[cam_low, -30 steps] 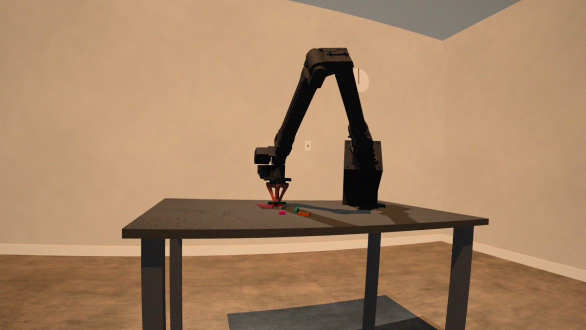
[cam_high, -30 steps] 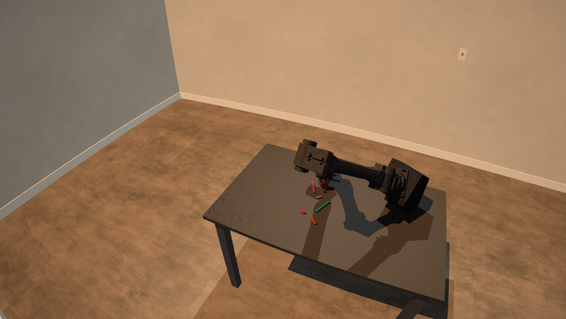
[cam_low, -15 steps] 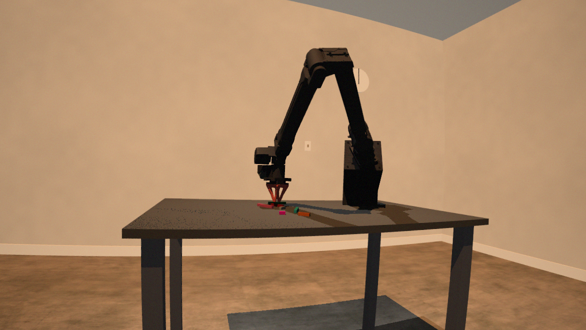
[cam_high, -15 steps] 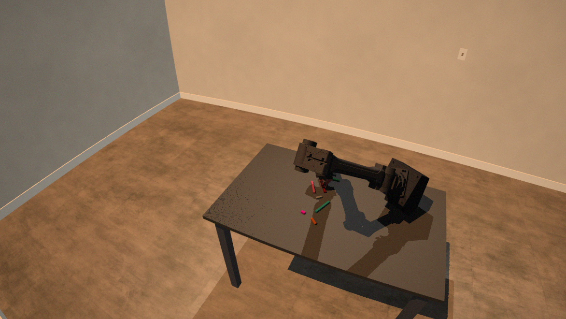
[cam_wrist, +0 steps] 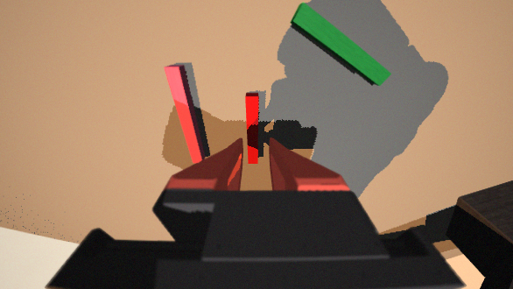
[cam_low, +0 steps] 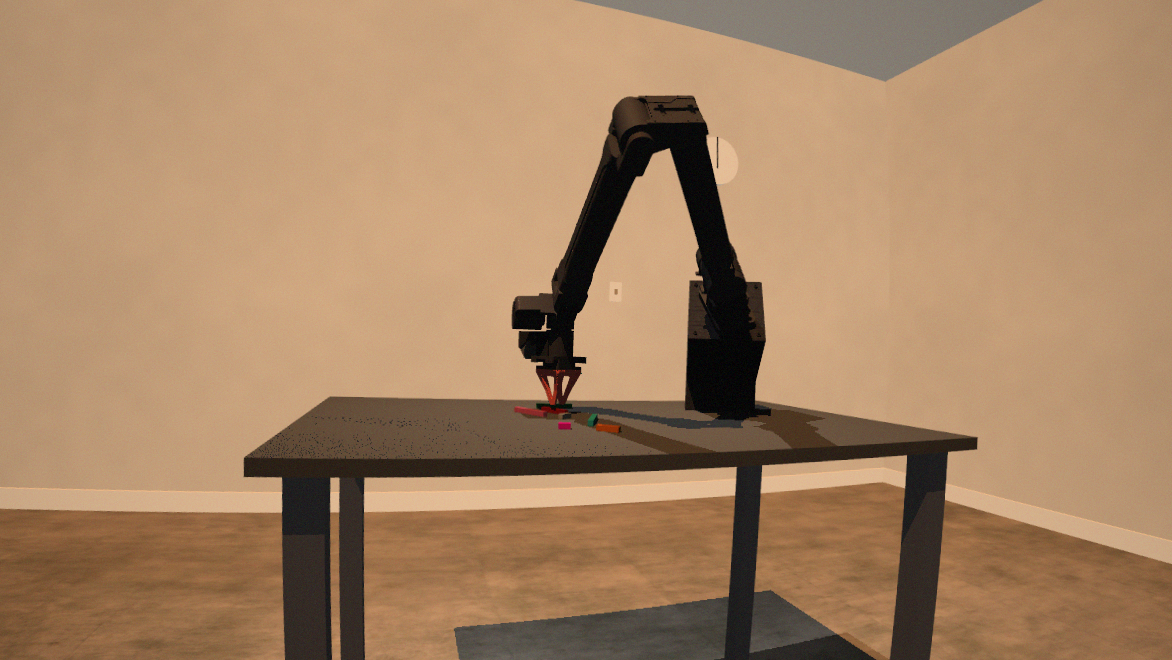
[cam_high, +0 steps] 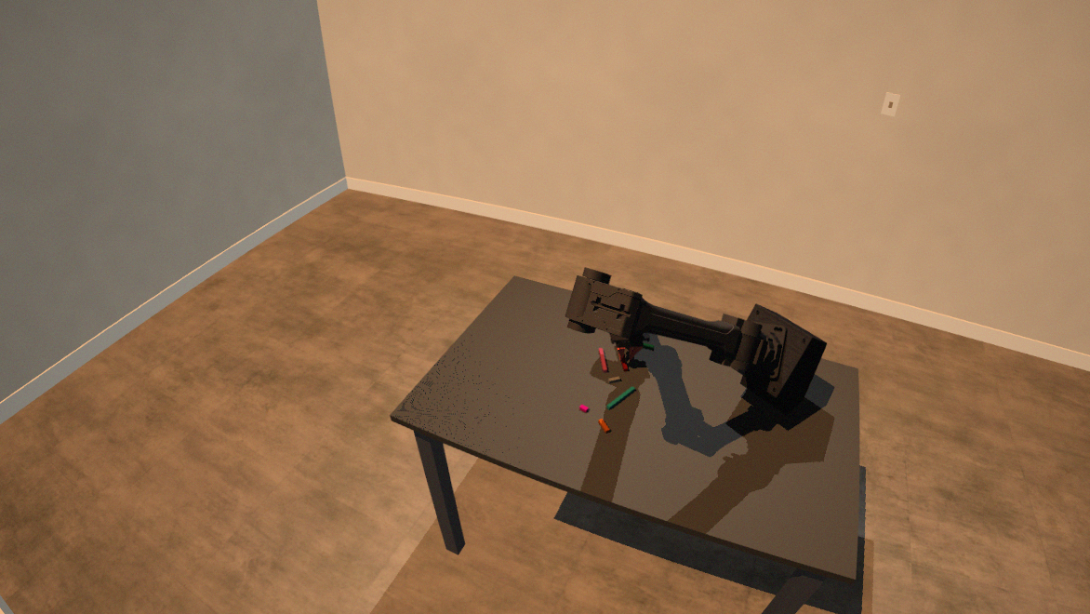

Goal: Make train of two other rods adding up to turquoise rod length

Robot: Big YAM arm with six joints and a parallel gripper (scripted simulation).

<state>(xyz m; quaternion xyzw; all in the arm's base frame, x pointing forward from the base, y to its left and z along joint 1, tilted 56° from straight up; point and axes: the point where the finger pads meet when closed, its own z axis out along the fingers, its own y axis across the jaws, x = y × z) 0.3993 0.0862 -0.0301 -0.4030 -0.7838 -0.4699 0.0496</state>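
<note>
Right now my hand is 1 cm short of the red rod and 2 cm above it. The rest, counted from my hand: grey rod 2 cm behind, 8 cm to the left, 2 cm below; green rod 1 cm ahead, 9 cm to the right, 2 cm below; pink rod 5 cm ahead, 3 cm to the left, 2 cm below.
</note>
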